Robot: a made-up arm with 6 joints.
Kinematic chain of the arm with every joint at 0, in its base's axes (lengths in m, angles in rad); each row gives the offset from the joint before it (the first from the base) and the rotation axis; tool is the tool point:
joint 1: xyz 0 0 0.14 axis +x
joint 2: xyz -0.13 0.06 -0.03 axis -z
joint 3: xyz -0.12 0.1 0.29 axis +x
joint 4: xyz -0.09 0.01 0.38 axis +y
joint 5: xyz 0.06 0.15 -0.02 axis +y
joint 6: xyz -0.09 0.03 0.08 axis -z
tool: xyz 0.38 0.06 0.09
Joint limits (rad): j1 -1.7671..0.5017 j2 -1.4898..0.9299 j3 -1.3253..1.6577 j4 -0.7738..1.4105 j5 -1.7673..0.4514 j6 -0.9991..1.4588
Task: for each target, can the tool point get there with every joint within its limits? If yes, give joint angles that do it. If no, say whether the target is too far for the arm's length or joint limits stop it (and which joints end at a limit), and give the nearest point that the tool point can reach.
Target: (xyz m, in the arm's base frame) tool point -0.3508 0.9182 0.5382
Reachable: yes | joints -1.1619 -0.8303 0.5825 0.4750 -1.4754 -0.5045
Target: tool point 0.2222 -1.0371 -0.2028
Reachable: no: joint limits stop it (at a limit: joint 1, joint 3, joint 4) | nearest point 0.0733 -0.6745 0.1333 | short by 0.516 m
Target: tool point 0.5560 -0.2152 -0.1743
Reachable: no: joint limits stop it (at a limit: joint 1, joint 2, joint 3, joint 5) | nearest point 0.4541 -0.1509 -0.2372 | short by 0.136 m
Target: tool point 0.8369 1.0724 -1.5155
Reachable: no: too far | nearest point 0.3176 0.5877 -0.6774 | short by 1.099 m
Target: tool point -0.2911 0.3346 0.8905
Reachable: yes | joints -0.3404 -0.4778 -0.1402 0.9219 -1.4782 1.0089
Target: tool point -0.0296 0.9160 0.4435
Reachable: yes | joints -0.9058 0.4190 0.4146 1.0603 -1.2185 -0.5160
